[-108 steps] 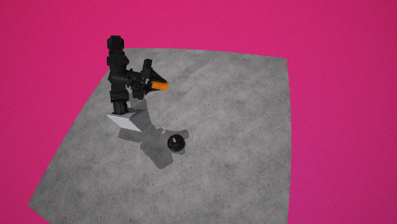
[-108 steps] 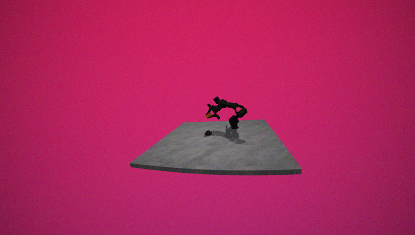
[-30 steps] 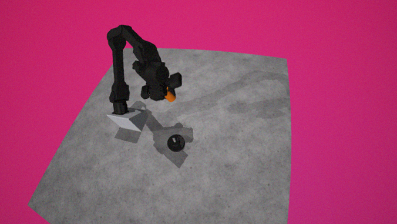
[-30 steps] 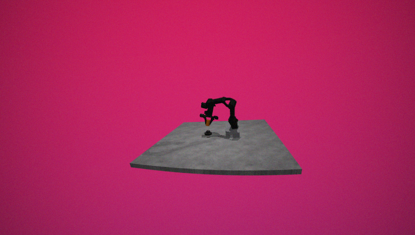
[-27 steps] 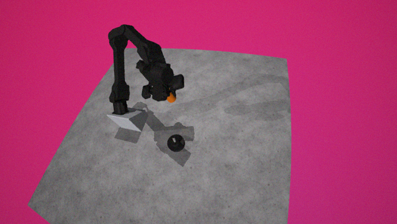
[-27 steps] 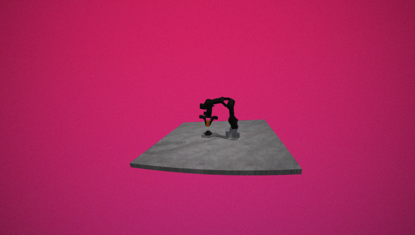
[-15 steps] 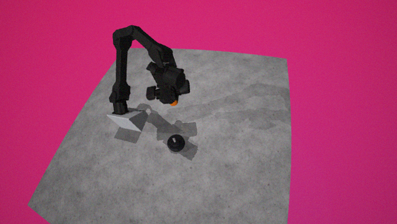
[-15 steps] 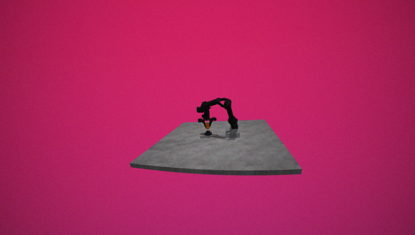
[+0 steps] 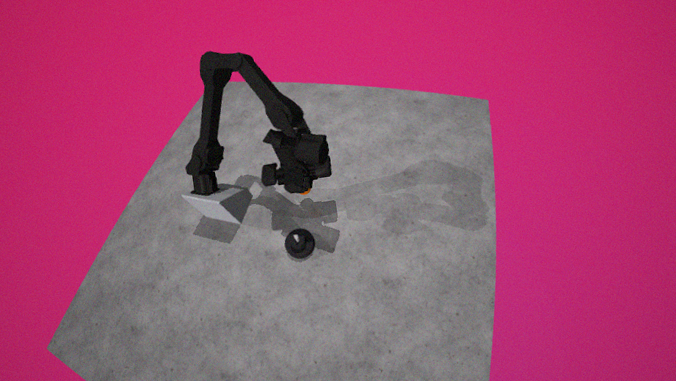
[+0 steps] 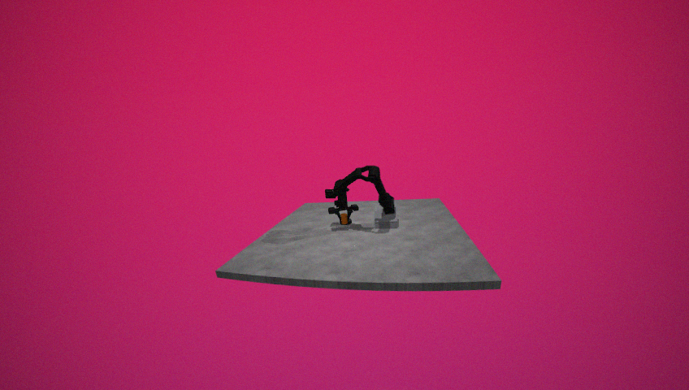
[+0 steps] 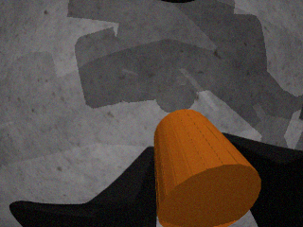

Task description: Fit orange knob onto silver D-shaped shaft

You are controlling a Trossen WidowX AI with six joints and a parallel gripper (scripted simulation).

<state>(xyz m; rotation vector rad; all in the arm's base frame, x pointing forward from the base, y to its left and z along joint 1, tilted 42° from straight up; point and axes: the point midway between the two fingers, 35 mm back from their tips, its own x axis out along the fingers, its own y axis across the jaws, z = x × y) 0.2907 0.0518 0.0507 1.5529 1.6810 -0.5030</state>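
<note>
Now: gripper tip 10 mm short of the round dark pedestal, 150 mm to the left of it and 30 mm above it. From my gripper tip the other things lie so: orange knob 30 mm above.
</note>
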